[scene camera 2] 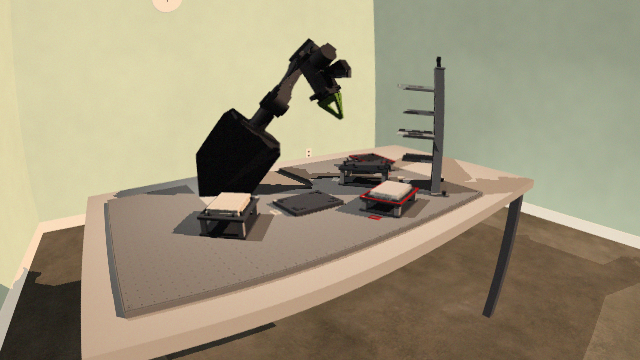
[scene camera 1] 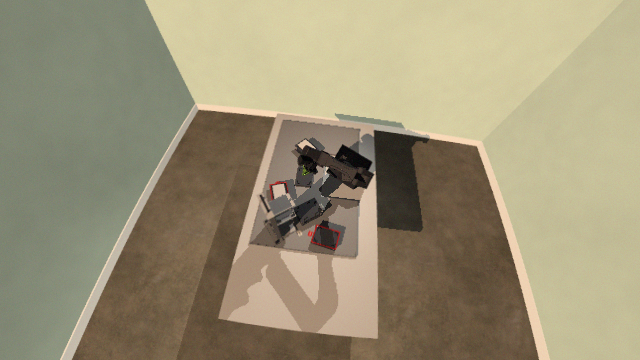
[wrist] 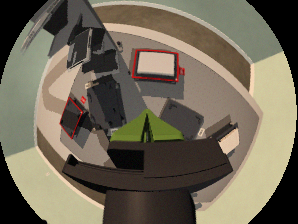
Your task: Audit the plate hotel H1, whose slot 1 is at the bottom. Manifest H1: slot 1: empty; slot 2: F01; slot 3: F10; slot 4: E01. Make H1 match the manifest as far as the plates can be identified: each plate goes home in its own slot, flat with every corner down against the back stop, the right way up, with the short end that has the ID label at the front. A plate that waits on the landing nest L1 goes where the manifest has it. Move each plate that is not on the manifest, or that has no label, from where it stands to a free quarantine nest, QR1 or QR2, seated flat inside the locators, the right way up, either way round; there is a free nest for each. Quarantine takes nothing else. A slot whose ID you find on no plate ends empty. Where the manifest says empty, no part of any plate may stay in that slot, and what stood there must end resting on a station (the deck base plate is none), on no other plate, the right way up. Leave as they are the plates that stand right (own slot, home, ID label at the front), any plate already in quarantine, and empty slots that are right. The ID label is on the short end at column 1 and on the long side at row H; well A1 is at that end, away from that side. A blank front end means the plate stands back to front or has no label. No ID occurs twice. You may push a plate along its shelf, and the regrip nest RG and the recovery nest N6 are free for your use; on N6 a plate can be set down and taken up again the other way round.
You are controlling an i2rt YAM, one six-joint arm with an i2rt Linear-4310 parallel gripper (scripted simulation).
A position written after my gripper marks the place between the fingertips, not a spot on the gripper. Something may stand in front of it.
I see my gripper (scene camera 2: 341, 119), a hotel post (scene camera 2: 439, 96) and a dark N6 nest (scene camera 2: 314, 202).
My gripper also shows in the wrist view (wrist: 147, 113). The dark N6 nest is seen too in the wrist view (wrist: 182, 118).
